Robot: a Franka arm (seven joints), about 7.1 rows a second.
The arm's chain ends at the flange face. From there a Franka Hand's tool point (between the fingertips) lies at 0.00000 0.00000 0.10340 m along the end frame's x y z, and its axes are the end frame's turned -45 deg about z.
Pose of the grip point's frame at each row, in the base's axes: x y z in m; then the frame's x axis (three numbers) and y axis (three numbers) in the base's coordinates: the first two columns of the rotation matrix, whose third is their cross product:
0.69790 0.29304 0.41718 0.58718 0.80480 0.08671 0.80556 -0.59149 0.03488
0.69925 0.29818 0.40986 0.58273 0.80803 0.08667 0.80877 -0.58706 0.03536
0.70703 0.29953 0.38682 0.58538 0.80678 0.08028 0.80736 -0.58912 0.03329
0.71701 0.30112 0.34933 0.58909 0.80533 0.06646 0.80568 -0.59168 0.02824
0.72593 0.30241 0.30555 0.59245 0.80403 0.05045 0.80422 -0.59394 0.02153
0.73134 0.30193 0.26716 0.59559 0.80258 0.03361 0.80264 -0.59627 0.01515
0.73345 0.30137 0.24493 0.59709 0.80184 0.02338 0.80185 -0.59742 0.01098
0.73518 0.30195 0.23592 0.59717 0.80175 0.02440 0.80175 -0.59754 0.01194
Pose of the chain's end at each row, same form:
0.68969 0.28794 0.52013 0.98482 0.15083 0.08598 0.15442 -0.98733 -0.03665
0.69103 0.29306 0.51281 0.98394 0.15625 0.08629 0.15983 -0.98648 -0.03628
0.69936 0.29484 0.48983 0.98482 0.15391 0.08031 0.15696 -0.98705 -0.03323
0.71059 0.29730 0.45246 0.98625 0.15107 0.06696 0.15315 -0.98784 -0.02703
0.72104 0.29953 0.40879 0.98759 0.14856 0.05090 0.14974 -0.98851 -0.02045
0.72801 0.30007 0.37049 0.98870 0.14588 0.03448 0.14641 -0.98914 -0.01305
0.73110 0.30011 0.34830 0.98920 0.14455 0.02430 0.14479 -0.98943 -0.00877
0.73268 0.30066 0.33928 0.98919 0.14440 0.02570 0.14466 -0.98945 -0.00881

